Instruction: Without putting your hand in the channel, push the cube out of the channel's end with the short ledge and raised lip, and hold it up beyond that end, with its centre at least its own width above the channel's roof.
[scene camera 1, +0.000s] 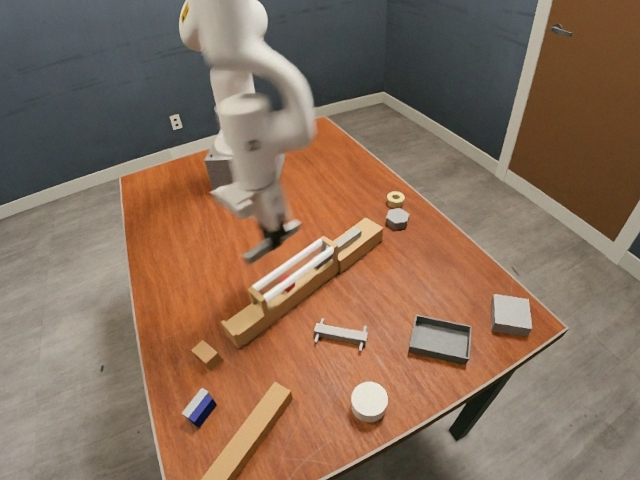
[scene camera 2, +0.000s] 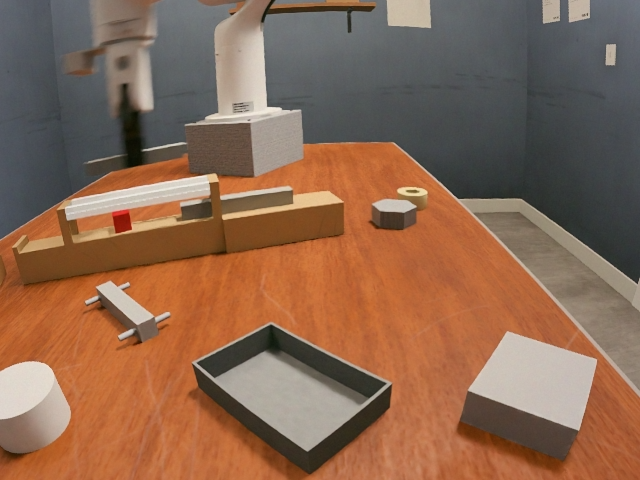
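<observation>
White railed roof, blue-white block, grey pegged block, grey tray: I see them. My gripper: I see it too.
</observation>
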